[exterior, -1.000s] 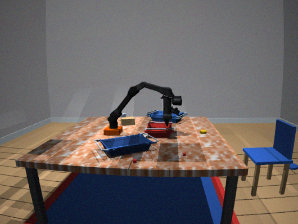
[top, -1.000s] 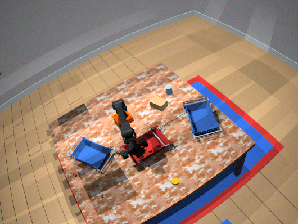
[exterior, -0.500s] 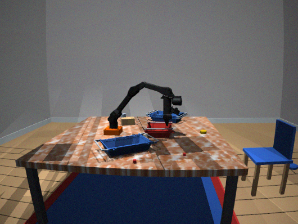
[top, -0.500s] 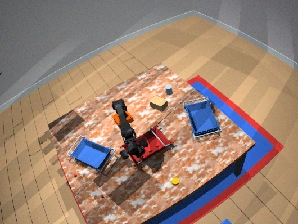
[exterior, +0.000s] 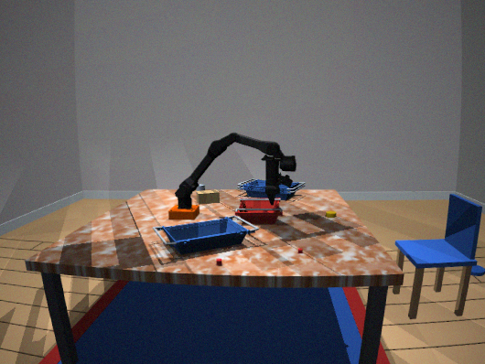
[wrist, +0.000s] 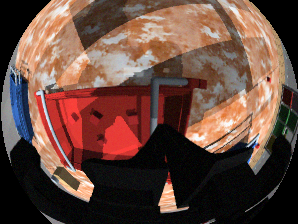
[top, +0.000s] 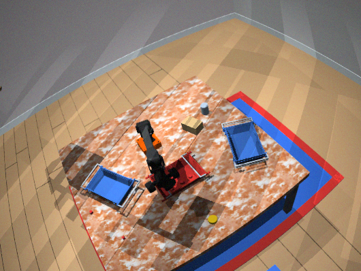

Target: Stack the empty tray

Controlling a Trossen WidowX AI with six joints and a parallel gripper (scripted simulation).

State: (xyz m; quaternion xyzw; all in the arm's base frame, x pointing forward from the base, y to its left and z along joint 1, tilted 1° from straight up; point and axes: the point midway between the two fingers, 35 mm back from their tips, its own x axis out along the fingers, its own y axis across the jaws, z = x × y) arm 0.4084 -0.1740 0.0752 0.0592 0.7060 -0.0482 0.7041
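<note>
Now: the blue tray 300 mm behind my gripper tip, 230 mm to the right of it and 40 mm below it. Also, from my gripper tip: tan box (300 mm behind, 460 mm to the left, 60 mm below); grey cylinder (350 mm behind, 620 mm to the left, 50 mm below); yellow disc (300 mm ahead, 60 mm to the left, 80 mm below).
</note>
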